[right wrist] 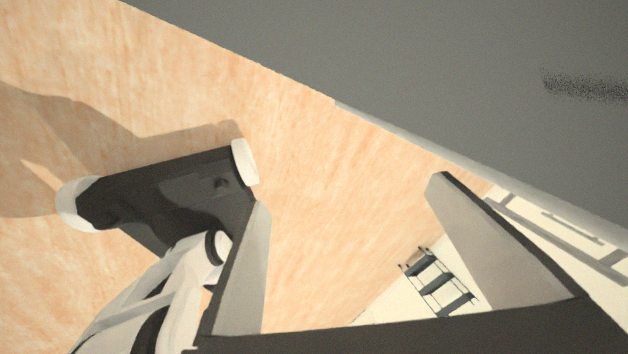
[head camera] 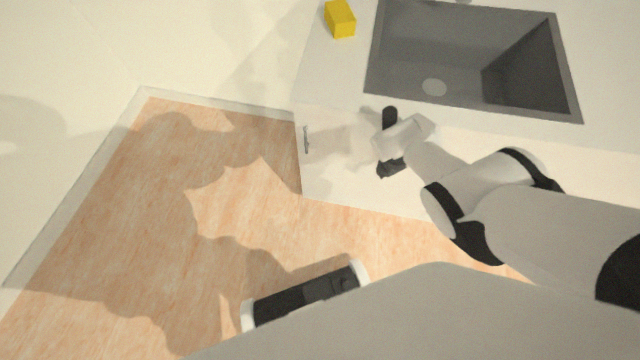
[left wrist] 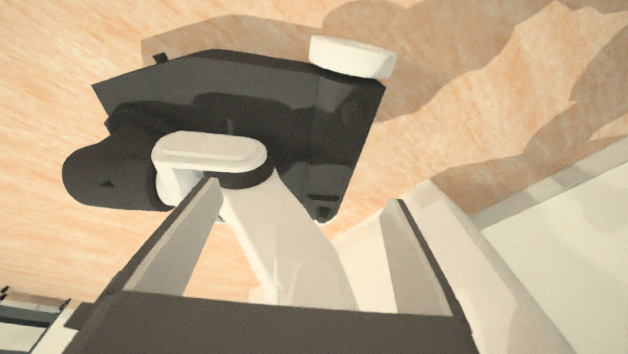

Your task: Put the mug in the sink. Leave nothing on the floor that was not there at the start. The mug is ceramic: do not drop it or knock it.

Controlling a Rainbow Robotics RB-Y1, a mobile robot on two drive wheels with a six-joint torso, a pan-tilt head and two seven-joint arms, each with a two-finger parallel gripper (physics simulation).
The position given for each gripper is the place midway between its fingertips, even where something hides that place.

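The left gripper (left wrist: 304,198) is visible, and so is the right gripper (right wrist: 344,197). A sink counter (head camera: 554,85) is in the scene as well; the right wrist view also shows the counter (right wrist: 525,102), and the left wrist view shows the counter (left wrist: 496,304) too.
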